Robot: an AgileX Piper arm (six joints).
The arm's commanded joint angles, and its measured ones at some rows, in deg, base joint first. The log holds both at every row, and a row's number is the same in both.
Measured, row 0:
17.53 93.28 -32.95 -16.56 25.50 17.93
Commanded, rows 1 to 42:
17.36 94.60 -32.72 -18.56 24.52 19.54
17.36 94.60 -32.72 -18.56 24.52 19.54
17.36 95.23 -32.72 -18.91 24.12 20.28
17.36 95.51 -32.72 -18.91 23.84 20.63
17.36 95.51 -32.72 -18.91 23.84 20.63
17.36 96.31 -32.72 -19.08 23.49 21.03
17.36 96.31 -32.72 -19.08 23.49 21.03
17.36 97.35 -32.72 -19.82 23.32 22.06
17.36 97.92 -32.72 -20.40 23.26 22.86
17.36 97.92 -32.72 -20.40 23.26 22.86
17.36 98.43 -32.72 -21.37 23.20 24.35
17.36 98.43 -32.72 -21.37 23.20 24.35
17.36 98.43 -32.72 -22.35 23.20 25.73
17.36 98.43 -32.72 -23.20 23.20 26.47
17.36 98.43 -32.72 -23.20 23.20 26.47
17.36 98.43 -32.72 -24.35 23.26 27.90
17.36 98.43 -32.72 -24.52 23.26 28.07
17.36 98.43 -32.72 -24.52 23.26 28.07
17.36 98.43 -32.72 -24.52 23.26 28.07
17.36 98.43 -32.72 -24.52 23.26 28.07
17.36 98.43 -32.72 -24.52 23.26 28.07
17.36 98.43 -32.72 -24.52 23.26 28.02
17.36 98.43 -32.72 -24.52 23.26 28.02
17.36 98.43 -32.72 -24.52 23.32 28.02
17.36 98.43 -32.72 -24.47 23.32 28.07
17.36 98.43 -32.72 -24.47 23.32 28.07
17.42 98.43 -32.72 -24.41 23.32 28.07
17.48 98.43 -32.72 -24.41 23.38 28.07
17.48 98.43 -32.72 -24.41 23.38 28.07
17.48 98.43 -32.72 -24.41 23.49 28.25
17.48 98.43 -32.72 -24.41 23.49 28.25
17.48 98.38 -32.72 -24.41 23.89 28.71
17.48 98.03 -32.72 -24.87 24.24 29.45
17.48 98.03 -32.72 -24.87 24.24 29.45
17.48 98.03 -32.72 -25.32 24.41 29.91
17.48 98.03 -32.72 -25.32 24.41 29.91
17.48 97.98 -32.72 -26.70 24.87 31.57
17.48 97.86 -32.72 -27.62 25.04 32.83
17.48 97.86 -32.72 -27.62 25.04 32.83
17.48 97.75 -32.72 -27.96 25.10 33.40
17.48 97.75 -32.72 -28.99 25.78 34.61
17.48 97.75 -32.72 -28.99 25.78 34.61
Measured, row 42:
17.48 97.57 -33.46 -28.30 24.69 31.97
